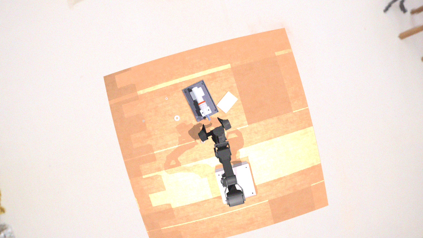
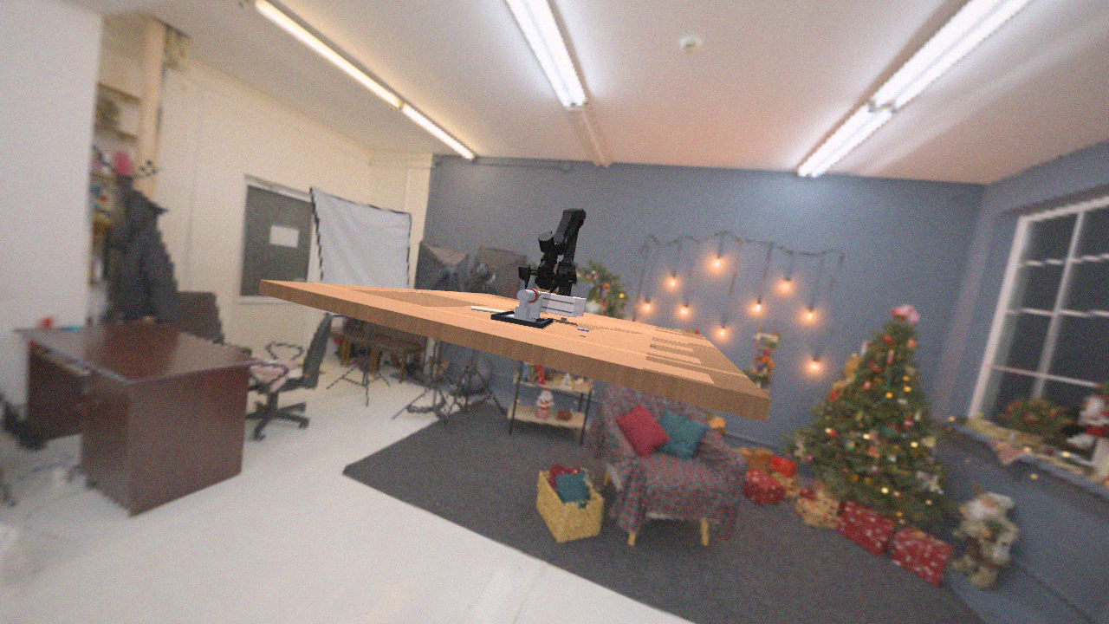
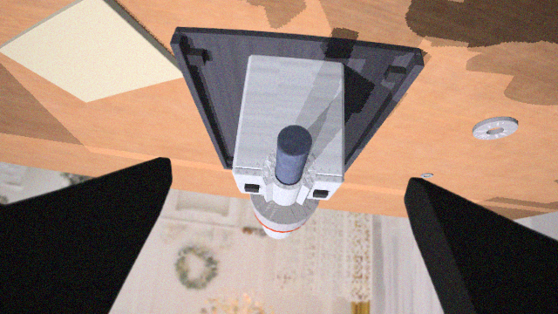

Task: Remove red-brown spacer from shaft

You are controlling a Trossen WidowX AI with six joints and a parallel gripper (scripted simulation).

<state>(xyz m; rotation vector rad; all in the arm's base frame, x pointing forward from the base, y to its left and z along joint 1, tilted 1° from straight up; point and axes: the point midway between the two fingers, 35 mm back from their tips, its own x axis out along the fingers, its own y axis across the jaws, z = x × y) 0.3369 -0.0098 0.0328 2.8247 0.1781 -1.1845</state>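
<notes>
Now: gripper tip 100 mm short of the dark grey shaft, 10 mm to the right of it and 20 mm above it. From my gripper tip the other things lie so: red-brown spacer 120 mm ahead, 20 mm to the left, 20 mm below; cream flat block 80 mm ahead, 140 mm to the right, 90 mm below.
</notes>
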